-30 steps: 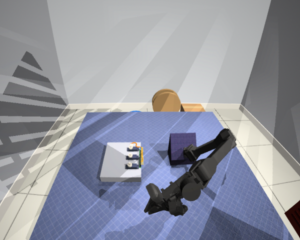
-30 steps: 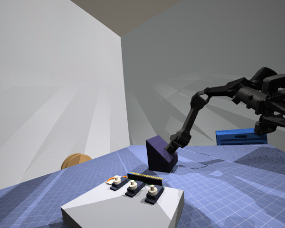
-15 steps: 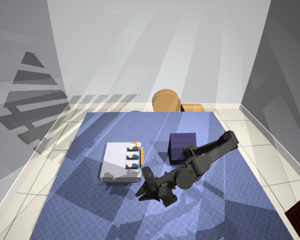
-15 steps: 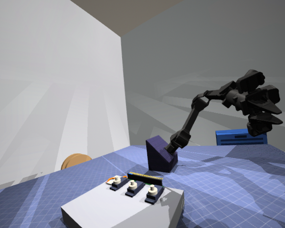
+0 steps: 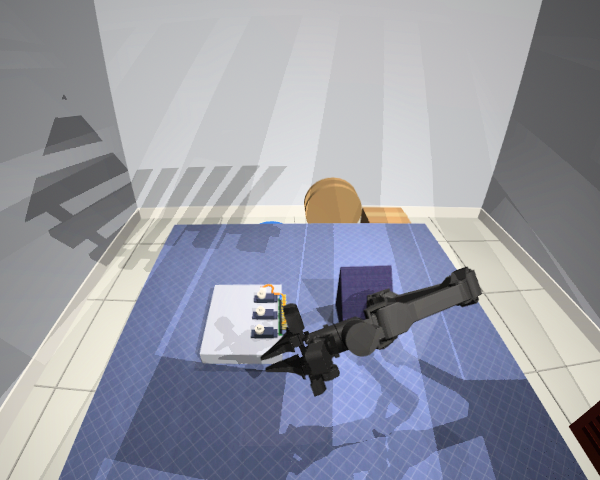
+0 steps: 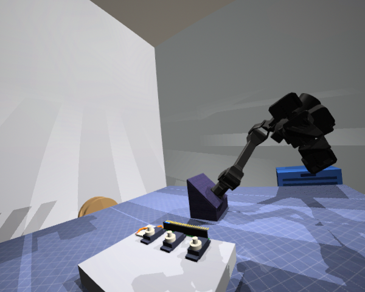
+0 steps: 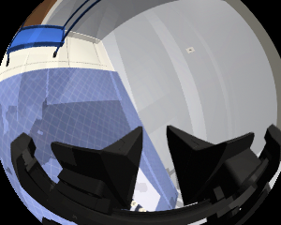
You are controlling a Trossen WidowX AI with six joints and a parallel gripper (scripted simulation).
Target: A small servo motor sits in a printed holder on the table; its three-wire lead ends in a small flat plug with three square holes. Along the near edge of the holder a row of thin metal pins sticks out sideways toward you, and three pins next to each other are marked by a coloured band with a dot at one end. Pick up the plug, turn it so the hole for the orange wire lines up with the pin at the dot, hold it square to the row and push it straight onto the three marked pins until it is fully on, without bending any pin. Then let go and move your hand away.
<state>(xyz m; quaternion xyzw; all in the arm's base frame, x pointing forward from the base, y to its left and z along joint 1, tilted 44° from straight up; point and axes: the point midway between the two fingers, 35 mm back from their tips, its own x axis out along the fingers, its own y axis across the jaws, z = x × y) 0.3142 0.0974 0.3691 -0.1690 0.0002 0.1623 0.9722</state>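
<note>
The blue marked band is 40 cm to the right of my gripper tip, 20 cm below it and 4 cm behind it. From my gripper tip the other things lie so: pin strip (34 cm to the right, 22 cm below, 3 cm behind); servo motor (34 cm to the right, 23 cm below, 2 cm ahead); grey holder (34 cm to the right, 25 cm below, 12 cm ahead).
</note>
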